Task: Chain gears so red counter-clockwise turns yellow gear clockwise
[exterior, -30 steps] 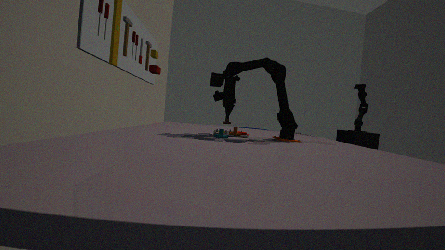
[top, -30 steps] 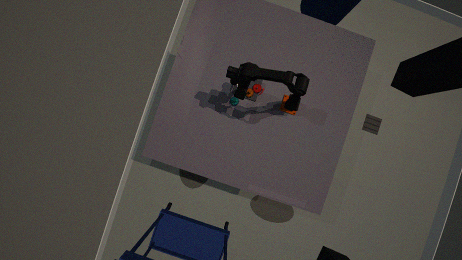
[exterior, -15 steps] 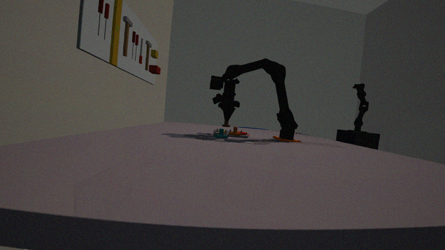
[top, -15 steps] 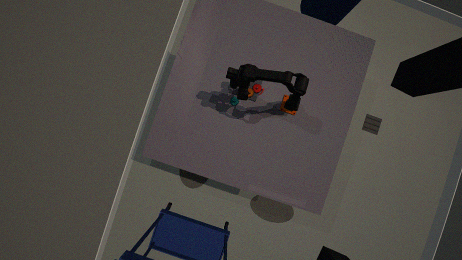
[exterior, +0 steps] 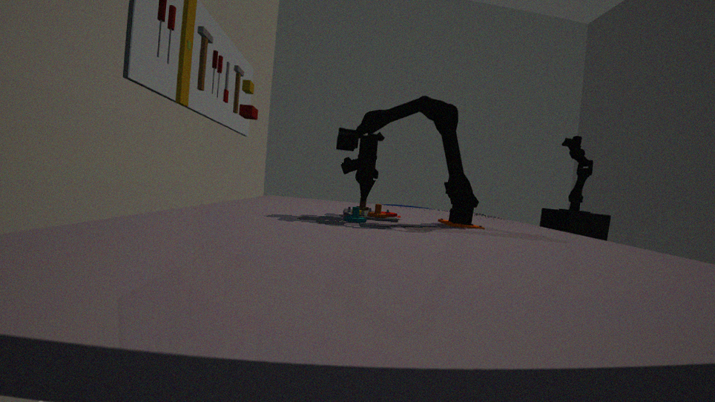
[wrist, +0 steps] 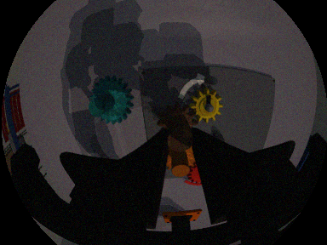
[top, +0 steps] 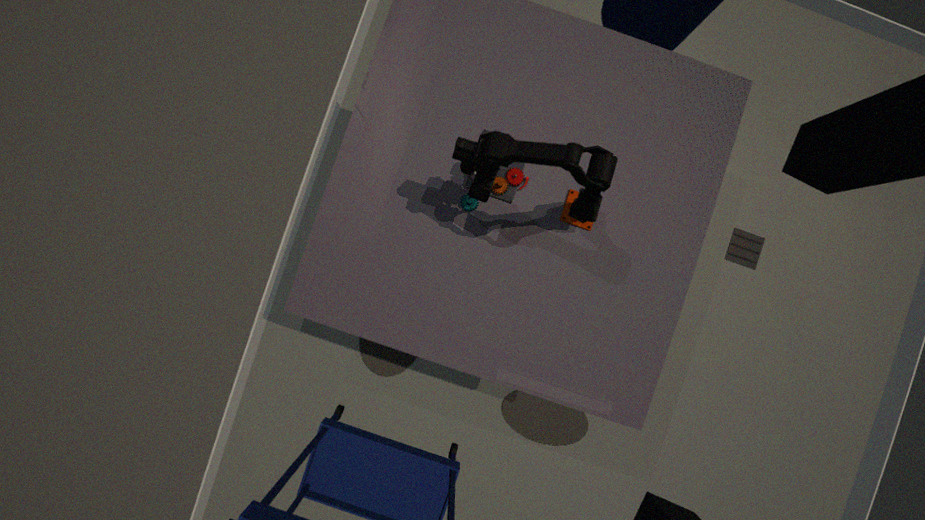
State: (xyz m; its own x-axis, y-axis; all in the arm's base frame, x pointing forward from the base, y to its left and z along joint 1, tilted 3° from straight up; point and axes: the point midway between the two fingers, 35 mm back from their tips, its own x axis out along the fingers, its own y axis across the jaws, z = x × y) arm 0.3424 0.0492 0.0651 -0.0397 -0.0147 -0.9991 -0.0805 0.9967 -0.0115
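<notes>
My gripper tip is now 5 cm past the orange gear, 3 cm above it and 1 cm to the left of it. The rest, counted from my gripper tip: red gear 9 cm behind, 6 cm to the right, 4 cm below; then teal gear 9 cm to the left, 4 cm below, 2 cm ahead; then small brown gear 1 cm below.
</notes>
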